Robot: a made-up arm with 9 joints. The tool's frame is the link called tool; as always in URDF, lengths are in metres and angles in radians. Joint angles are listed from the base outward.
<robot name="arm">
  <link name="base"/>
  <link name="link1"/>
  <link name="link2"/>
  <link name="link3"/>
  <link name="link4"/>
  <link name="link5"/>
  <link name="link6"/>
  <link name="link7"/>
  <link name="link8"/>
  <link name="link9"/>
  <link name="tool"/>
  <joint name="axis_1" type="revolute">
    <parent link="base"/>
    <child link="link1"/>
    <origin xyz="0 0 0.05" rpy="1.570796 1.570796 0"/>
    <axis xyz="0 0 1"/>
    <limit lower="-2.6" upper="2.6"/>
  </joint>
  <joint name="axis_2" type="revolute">
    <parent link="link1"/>
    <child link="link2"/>
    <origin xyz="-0.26 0.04 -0.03" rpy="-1.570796 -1.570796 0"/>
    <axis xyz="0 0 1"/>
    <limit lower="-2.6" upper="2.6"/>
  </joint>
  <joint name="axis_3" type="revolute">
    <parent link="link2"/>
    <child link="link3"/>
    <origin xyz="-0.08 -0.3 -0.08" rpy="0 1.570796 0"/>
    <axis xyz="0 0 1"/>
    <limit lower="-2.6" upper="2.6"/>
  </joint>
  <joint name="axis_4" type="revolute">
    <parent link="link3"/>
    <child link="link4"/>
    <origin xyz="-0.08 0.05 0.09" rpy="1.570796 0 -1.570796"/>
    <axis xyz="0 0 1"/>
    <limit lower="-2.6" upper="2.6"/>
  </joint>
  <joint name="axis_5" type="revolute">
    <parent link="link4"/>
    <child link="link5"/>
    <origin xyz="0.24 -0.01 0.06" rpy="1.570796 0 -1.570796"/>
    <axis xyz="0 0 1"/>
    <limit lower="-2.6" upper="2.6"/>
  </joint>
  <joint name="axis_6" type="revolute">
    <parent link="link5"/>
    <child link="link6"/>
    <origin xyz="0.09 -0.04 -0.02" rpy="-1.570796 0 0"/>
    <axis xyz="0 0 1"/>
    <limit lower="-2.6" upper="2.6"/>
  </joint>
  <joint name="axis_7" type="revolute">
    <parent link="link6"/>
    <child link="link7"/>
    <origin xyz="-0.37 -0.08 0.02" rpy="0 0 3.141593"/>
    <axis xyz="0 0 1"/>
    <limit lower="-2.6" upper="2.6"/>
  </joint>
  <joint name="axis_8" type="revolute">
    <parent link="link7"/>
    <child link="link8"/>
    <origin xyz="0.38 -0.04 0.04" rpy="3.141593 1.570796 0"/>
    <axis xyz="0 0 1"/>
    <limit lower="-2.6" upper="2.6"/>
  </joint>
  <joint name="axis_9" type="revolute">
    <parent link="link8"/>
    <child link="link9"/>
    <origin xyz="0.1 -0.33 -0.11" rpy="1.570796 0 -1.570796"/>
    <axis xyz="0 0 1"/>
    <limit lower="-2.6" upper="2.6"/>
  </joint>
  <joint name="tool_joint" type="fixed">
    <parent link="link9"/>
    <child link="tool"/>
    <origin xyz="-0.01 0 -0.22" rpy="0 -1.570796 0"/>
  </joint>
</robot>
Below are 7 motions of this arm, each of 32 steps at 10 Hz.
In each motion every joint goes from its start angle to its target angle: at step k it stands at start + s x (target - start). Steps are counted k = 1, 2, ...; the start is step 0. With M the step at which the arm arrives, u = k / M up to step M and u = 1 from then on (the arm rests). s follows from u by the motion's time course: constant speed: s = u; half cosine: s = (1 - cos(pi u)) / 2; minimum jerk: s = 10 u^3 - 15 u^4 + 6 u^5.
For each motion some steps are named. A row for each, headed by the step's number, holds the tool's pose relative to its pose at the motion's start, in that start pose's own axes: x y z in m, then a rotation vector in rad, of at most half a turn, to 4 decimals.
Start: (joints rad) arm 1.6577 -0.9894 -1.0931 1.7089 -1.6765 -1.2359 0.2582 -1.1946 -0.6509
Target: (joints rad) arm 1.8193 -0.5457 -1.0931 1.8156 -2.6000 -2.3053 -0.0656 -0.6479 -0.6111
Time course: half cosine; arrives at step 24
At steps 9, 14, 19, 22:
9: 0.2542 -0.2228 0.0940 -0.1744 -0.3162 0.1397
14: 0.3593 -0.4978 0.4227 -0.5576 -0.5664 0.1964
19: 0.2342 -0.6529 0.8198 -0.9909 -0.6659 0.1490
22: 0.1506 -0.6690 0.9543 -1.1446 -0.6721 0.1124

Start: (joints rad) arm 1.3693 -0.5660 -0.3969 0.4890 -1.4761 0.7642 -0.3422 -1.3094 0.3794
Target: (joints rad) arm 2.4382 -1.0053 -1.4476 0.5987 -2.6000 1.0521 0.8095 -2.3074 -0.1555
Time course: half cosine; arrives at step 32
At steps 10, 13, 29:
10: -0.1652 0.1400 -0.1924 -0.0035 -0.2508 -0.1902
13: -0.2471 0.2156 -0.2928 -0.0323 -0.3963 -0.3234
29: -0.4875 0.3813 -0.6371 -0.2517 -0.8320 -1.0285

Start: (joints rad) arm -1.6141 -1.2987 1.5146 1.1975 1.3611 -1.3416 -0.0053 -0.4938 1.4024
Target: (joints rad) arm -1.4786 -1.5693 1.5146 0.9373 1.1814 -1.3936 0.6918 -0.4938 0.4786
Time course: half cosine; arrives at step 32
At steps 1, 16, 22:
1: -0.0006 0.0004 -0.0006 -0.0018 -0.0011 0.0007
16: -0.0828 0.0714 -0.1430 -0.3643 -0.2315 0.1310
22: -0.1010 0.1019 -0.2336 -0.5516 -0.3612 0.1851

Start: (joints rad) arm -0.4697 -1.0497 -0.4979 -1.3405 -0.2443 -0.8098 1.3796 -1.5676 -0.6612
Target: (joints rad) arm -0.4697 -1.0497 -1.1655 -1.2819 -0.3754 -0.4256 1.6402 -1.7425 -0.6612
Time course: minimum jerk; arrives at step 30
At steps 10, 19, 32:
10: -0.1292 0.1002 -0.0113 0.1123 0.1626 -0.0723
19: -0.4464 0.3022 0.1168 0.2891 0.6323 -0.2113
32: -0.5769 0.3573 0.2481 0.3164 0.8860 -0.2478

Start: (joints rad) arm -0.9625 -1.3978 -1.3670 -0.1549 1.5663 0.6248 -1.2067 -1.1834 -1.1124
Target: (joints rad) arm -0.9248 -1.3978 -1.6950 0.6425 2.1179 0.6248 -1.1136 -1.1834 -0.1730
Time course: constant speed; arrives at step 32
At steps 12, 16, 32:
12: -0.0492 -0.1882 0.0271 0.2909 0.1327 0.3549
16: -0.0395 -0.2605 0.0356 0.3675 0.1957 0.4663
32: 0.1359 -0.5288 0.0860 0.5574 0.5242 0.8537

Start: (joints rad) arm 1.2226 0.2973 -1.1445 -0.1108 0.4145 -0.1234 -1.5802 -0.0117 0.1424
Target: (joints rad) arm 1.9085 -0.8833 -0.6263 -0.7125 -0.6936 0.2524 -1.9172 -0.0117 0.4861
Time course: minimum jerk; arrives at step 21
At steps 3, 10, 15, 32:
3: -0.0287 0.0095 0.0168 -0.0091 -0.0001 -0.0339
10: -0.3993 0.2538 0.4371 -0.3015 0.0488 -0.4968
15: -0.3966 0.4860 0.9138 -0.6029 0.2719 -0.5791
32: -0.3080 0.5343 1.0623 -0.6599 0.4009 -0.5304

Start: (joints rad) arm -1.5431 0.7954 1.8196 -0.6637 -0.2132 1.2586 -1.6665 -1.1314 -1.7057
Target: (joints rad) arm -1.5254 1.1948 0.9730 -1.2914 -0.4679 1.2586 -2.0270 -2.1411 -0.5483
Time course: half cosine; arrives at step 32
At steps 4, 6, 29, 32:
4: 0.0118 0.0094 -0.0055 0.0601 -0.0415 -0.0146
6: 0.0265 0.0217 -0.0088 0.1369 -0.0914 -0.0308
29: 0.1337 0.0895 0.5550 2.1978 -0.7249 -0.2795
32: 0.1327 0.0781 0.5754 2.2539 -0.7309 -0.2945

